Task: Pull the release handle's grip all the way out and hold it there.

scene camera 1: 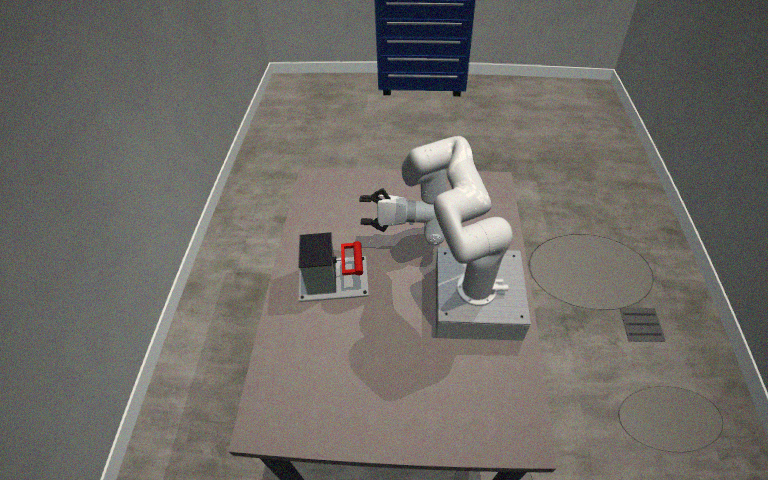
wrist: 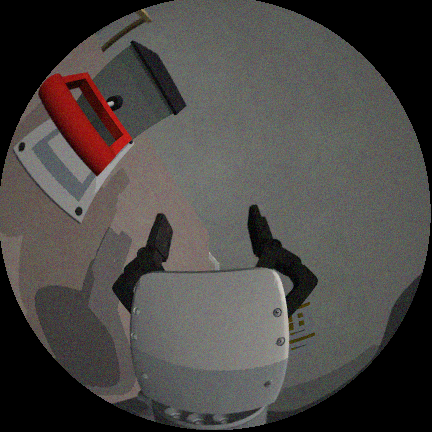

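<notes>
The red release handle's grip (scene camera 1: 358, 258) (wrist: 75, 125) is a thick bar on a rectangular frame. It stands a short way out from a dark green-grey housing (scene camera 1: 320, 278) (wrist: 132, 90) with a black top, above a light base plate (scene camera 1: 357, 292) (wrist: 30, 155). A thin rod shows between the frame and the housing. My gripper (scene camera 1: 365, 210) (wrist: 206, 218) is open, with nothing between its fingers. In the scene view it is behind and slightly right of the red grip, apart from it, with the fingers pointing left. In the wrist view the grip lies at the upper left, outside the fingers.
The housing and plate stand on a brown table (scene camera 1: 396, 418) (wrist: 185, 220) near its left edge. My arm's grey base block (scene camera 1: 481, 329) stands on the table to the right. A blue drawer cabinet (scene camera 1: 424, 49) stands at the back wall.
</notes>
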